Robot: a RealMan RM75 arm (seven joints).
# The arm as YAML. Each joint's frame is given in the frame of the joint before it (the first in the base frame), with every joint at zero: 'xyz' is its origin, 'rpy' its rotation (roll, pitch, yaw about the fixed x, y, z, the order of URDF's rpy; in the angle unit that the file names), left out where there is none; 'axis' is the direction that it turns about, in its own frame. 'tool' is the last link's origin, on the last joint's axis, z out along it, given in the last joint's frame.
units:
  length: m
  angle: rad
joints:
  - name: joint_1
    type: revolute
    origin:
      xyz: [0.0, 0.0, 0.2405]
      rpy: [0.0, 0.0, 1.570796]
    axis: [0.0, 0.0, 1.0]
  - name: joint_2
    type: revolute
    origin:
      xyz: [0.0, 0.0, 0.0]
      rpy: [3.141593, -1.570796, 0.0]
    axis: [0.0, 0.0, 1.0]
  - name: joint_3
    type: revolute
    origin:
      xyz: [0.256, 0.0, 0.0]
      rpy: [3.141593, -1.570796, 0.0]
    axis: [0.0, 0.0, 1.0]
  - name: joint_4
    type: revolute
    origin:
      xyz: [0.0, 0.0, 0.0]
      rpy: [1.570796, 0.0, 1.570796]
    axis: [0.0, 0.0, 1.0]
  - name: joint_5
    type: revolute
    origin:
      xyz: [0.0, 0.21, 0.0]
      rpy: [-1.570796, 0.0, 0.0]
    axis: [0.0, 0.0, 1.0]
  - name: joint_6
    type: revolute
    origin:
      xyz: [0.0, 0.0, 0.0]
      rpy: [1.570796, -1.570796, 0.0]
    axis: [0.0, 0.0, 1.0]
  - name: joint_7
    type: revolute
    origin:
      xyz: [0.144, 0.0, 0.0]
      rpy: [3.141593, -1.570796, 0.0]
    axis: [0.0, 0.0, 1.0]
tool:
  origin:
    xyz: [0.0, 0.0, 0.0]
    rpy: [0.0, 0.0, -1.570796]
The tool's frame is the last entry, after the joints.
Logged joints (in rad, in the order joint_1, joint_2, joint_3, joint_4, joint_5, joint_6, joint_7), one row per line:
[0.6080 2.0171 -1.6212 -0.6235 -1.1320 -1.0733 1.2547]
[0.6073 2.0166 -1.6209 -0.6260 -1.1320 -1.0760 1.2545]
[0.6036 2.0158 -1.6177 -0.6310 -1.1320 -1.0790 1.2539]
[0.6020 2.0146 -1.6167 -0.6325 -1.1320 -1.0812 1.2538]
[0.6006 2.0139 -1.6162 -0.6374 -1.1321 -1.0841 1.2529]
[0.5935 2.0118 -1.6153 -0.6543 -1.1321 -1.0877 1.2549]
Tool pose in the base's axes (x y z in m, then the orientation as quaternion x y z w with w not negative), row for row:
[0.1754 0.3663 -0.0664 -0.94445 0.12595 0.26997 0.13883]
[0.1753 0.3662 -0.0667 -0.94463 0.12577 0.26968 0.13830]
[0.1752 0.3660 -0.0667 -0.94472 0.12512 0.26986 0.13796]
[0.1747 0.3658 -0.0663 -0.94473 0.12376 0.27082 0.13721]
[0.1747 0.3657 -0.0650 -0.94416 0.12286 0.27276 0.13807]
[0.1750 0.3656 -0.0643 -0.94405 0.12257 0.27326 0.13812]
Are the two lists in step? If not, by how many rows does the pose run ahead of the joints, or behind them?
The pose runs 2 rows behind the joints: the pose in row i belongs to the joints in row i - 2.
